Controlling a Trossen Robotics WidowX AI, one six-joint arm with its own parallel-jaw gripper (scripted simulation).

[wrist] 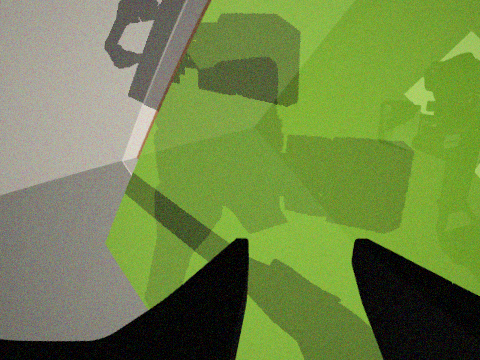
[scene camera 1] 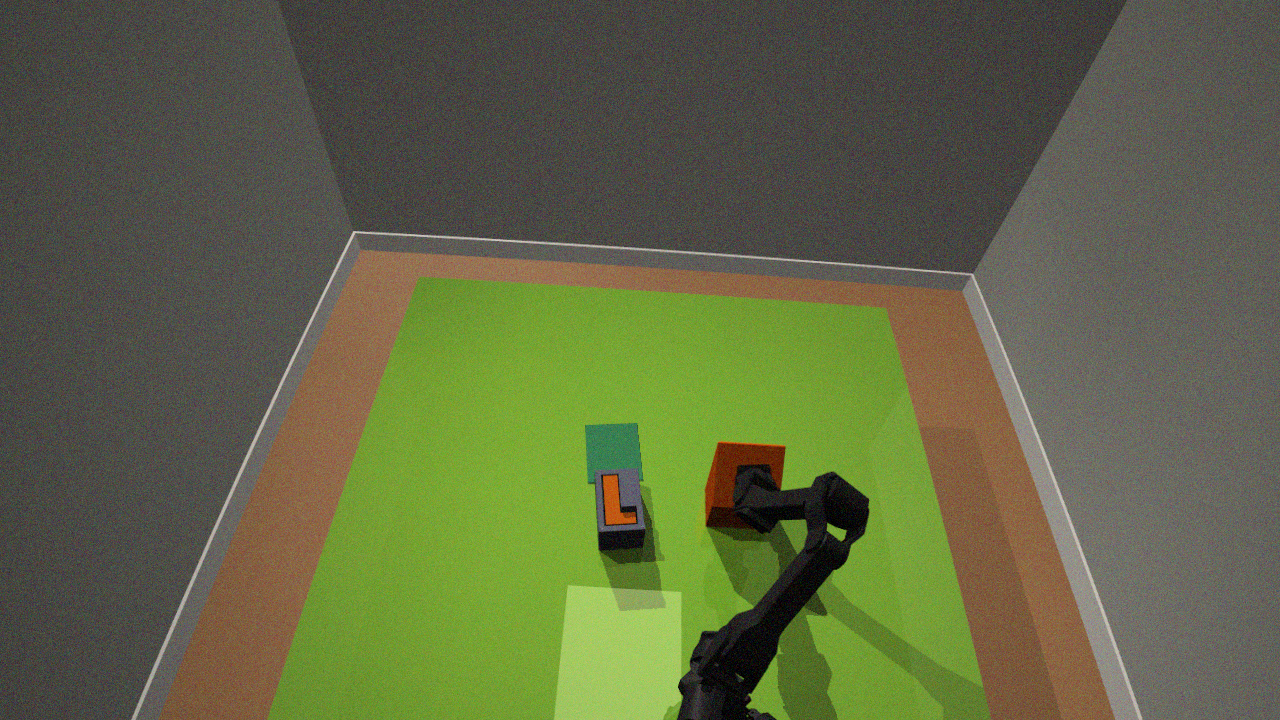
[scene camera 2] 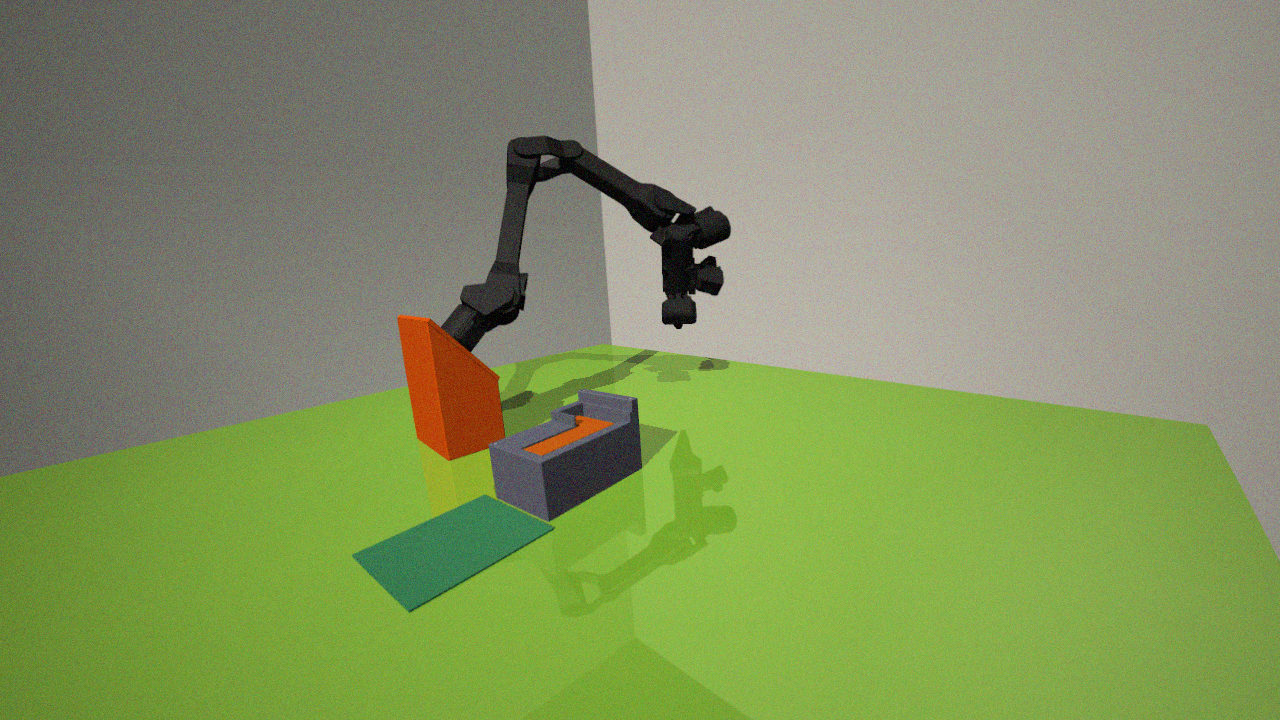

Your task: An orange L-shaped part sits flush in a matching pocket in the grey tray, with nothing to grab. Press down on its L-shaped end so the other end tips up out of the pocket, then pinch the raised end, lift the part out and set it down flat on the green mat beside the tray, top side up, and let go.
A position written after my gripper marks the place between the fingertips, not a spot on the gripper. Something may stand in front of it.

Note:
I see my gripper (scene camera 2: 678,322), an orange L-shaped part (scene camera 2: 585,426) and a mat (scene camera 2: 416,566).
The orange L-shaped part is seen too in scene camera 1 (scene camera 1: 613,517). My gripper also shows in the wrist view (wrist: 300,250). The mat also shows in scene camera 1 (scene camera 1: 608,446). The wrist view does not show the orange L-shaped part: it is out of frame.

